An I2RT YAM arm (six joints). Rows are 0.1 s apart.
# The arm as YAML. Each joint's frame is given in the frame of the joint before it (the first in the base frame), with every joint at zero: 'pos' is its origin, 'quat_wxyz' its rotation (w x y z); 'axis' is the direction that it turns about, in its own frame. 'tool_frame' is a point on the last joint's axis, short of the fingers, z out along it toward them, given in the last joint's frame.
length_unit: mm
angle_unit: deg
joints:
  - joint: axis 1
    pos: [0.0, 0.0, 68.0]
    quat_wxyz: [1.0, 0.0, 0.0, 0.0]
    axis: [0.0, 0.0, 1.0]
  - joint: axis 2
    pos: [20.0, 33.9, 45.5]
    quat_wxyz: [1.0, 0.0, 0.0, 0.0]
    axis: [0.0, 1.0, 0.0]
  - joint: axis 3
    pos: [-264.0, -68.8, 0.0]
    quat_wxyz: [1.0, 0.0, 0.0, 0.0]
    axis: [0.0, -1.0, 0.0]
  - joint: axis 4
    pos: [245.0, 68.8, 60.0]
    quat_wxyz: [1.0, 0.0, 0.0, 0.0]
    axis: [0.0, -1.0, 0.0]
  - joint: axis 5
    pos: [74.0, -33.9, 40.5]
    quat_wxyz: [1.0, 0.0, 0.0, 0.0]
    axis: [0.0, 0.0, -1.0]
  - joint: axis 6
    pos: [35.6, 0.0, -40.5]
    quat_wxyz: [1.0, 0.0, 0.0, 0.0]
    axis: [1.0, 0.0, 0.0]
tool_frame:
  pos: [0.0, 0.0, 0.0]
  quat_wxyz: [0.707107, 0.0, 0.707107, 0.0]
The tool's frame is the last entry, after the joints.
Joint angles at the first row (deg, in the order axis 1, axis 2, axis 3, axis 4, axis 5, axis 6):
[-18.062, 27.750, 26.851, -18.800, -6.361, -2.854]
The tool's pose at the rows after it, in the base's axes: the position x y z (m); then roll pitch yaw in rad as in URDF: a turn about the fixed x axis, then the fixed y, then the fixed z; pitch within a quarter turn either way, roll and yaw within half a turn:
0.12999, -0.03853, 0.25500, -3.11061, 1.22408, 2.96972
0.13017, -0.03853, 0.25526, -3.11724, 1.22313, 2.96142
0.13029, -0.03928, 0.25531, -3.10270, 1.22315, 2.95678
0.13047, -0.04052, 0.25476, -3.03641, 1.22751, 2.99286
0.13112, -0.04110, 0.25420, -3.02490, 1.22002, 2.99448
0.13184, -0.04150, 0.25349, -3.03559, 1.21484, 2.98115
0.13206, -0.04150, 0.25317, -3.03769, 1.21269, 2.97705
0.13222, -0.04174, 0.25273, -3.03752, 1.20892, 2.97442
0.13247, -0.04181, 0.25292, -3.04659, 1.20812, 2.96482
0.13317, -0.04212, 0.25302, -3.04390, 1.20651, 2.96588
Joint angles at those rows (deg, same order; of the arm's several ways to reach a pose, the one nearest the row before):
[-18.072, 27.873, 26.809, -18.904, -5.959, -2.802]
[-18.017, 27.965, 26.897, -18.954, -5.837, -2.628]
[-18.021, 28.048, 26.898, -18.826, -4.759, -2.534]
[-18.013, 28.033, 26.611, -18.160, -2.915, -3.186]
[-18.002, 28.382, 26.665, -18.255, -2.310, -3.279]
[-18.047, 28.706, 26.653, -18.239, -2.231, -3.077]
[-17.974, 28.794, 26.637, -18.259, -2.055, -2.988]
[-18.016, 28.910, 26.631, -18.350, -1.933, -2.980]
[-18.011, 29.030, 26.710, -18.374, -1.931, -2.791]
[-18.020, 29.315, 26.788, -18.252, -1.837, -2.827]

